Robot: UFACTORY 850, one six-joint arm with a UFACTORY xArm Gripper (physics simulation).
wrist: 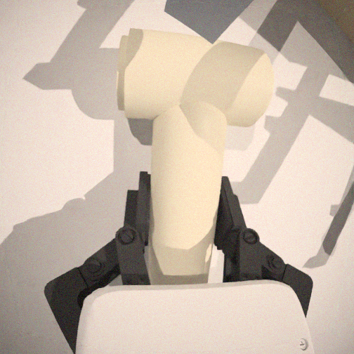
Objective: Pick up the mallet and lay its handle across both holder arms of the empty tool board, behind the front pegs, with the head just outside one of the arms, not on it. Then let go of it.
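Note:
The cream mallet shows in the middle of the wrist view. Its thick cylindrical head lies across the upper part of the view, and its handle runs down between the fingers and out of sight behind the white gripper housing. My gripper is shut on the handle, with one black finger against each side, a short way below the head. The tool board with its holder arms and pegs cannot be made out in this view.
A blue-grey block-like part shows at the top edge, just beyond the head. A brown surface shows at the top right corner. Broad shadows cross the pale surface on both sides of the mallet.

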